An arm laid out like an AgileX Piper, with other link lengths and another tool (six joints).
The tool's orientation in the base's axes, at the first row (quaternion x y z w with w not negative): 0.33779 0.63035 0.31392 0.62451
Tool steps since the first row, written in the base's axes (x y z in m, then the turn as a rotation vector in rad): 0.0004 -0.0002 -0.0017 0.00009 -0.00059 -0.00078; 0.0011 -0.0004 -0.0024 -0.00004 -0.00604 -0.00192; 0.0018 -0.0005 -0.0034 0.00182 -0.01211 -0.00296; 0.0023 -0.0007 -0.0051 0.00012 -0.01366 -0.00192; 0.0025 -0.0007 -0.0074 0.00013 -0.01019 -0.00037; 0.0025 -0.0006 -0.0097 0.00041 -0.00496 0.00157
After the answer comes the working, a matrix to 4 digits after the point.
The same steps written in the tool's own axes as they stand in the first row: 0.0008 -0.0015 0.0004 -0.00003 -0.00097 0.00012; 0.0011 -0.0022 0.0012 -0.00384 -0.00504 0.00016; 0.0016 -0.0030 0.0019 -0.00819 -0.00932 0.00220; 0.0024 -0.0045 0.0024 -0.01007 -0.00942 0.00052; 0.0037 -0.0064 0.0027 -0.00812 -0.00615 0.00040; 0.0051 -0.0082 0.0027 -0.00496 -0.00155 0.00050
The tool's axes in the first row as the columns of a matrix, in the base's axes (rounded; the answer above uses it unrounded):
0.0082 0.0338 0.9994
0.8179 0.5747 -0.0261
-0.5752 0.8177 -0.0229

